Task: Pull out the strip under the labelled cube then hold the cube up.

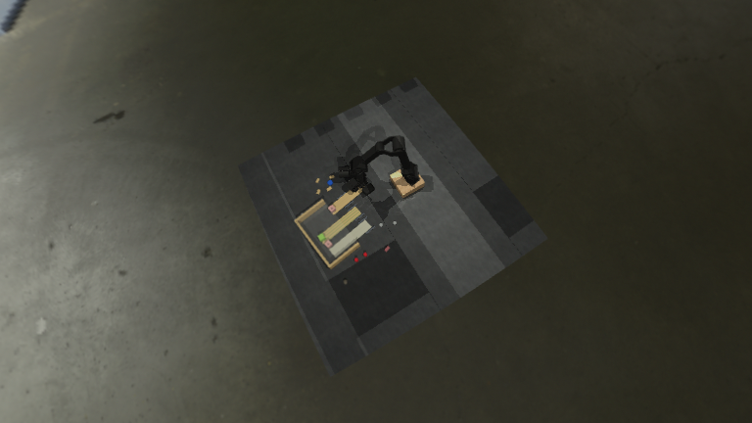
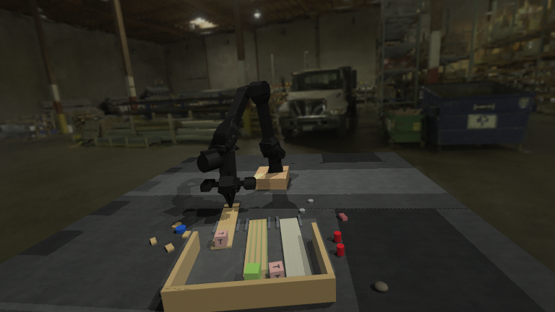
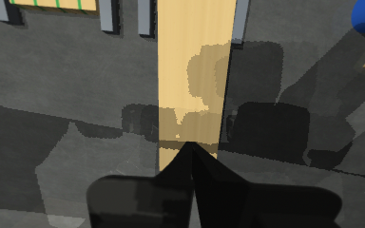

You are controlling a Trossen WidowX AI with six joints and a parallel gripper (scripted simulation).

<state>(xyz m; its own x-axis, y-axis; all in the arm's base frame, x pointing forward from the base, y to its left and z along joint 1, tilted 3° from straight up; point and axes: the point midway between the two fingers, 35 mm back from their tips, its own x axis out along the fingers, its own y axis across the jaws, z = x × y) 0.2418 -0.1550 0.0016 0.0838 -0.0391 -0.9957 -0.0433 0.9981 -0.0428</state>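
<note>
My gripper tip is 10 cm short of the tan strip and 1 cm to the right of it. Also, from my gripper tip: blue disc 13 cm ahead, 13 cm to the right; then grey pebble 37 cm ahead, 38 cm to the left; then pink block 10 cm ahead, 37 cm to the left.
</note>
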